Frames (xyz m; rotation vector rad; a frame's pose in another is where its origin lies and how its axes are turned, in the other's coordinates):
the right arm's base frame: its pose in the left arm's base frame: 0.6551 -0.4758 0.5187 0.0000 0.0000 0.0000
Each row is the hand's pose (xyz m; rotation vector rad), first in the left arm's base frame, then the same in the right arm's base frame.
Working: the left arm's base frame: its pose in the right arm's base frame: -0.6551 0.4758 -0.5187 0.0000 0.0000 0.0000

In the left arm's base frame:
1: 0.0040 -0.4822 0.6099 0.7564 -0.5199 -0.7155
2: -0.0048 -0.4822 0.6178 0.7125 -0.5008 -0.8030
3: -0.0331 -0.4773 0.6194 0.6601 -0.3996 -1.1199
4: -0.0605 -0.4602 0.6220 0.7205 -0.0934 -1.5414
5: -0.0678 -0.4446 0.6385 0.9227 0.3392 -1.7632
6: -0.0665 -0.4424 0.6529 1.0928 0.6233 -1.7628
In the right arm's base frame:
1: -0.6511 -0.0064 0.0912 0.7564 -0.5199 -0.7155
2: -0.6599 -0.0064 0.0991 0.7125 -0.5008 -0.8030
3: -0.6882 -0.0015 0.1007 0.6601 -0.3996 -1.1199
4: -0.7156 0.0156 0.1033 0.7205 -0.0934 -1.5414
5: -0.7229 0.0312 0.1198 0.9227 0.3392 -1.7632
6: -0.7216 0.0334 0.1342 1.0928 0.6233 -1.7628

